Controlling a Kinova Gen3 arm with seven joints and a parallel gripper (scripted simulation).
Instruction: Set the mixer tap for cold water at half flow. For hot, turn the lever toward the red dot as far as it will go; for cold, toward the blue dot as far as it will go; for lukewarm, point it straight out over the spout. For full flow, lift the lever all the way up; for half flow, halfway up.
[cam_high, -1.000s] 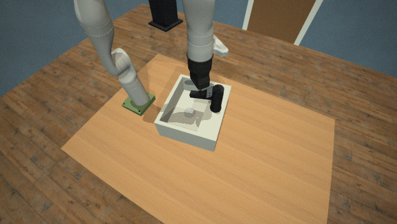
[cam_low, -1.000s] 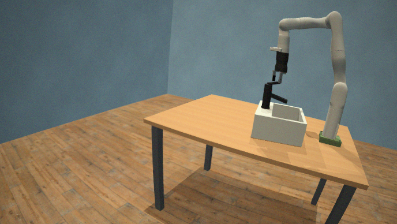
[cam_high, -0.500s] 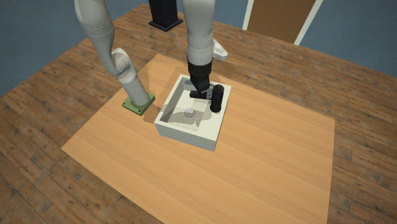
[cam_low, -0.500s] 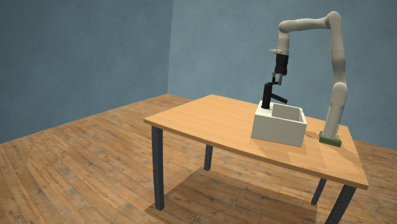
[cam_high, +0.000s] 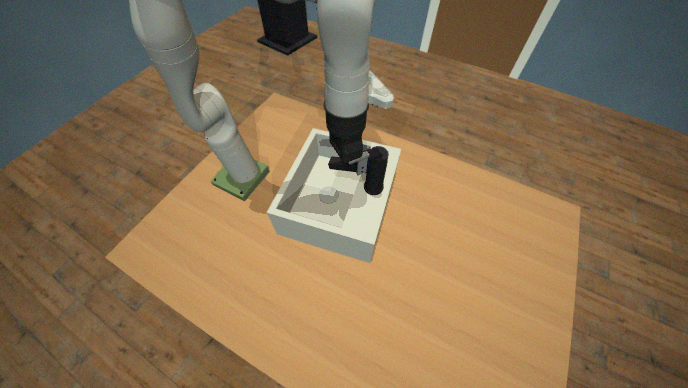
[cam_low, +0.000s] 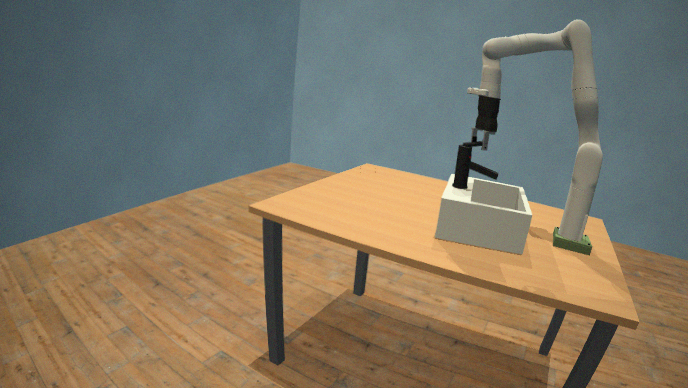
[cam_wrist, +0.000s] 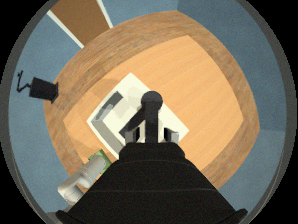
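Now: hand 10 mm short of the lever and 20 mm to the right of it. The rest, counted from my hand: black mixer tap (10 mm ahead, 40 mm to the left, 50 mm below); then white basin (80 mm behind, 20 mm to the left, 240 mm below).
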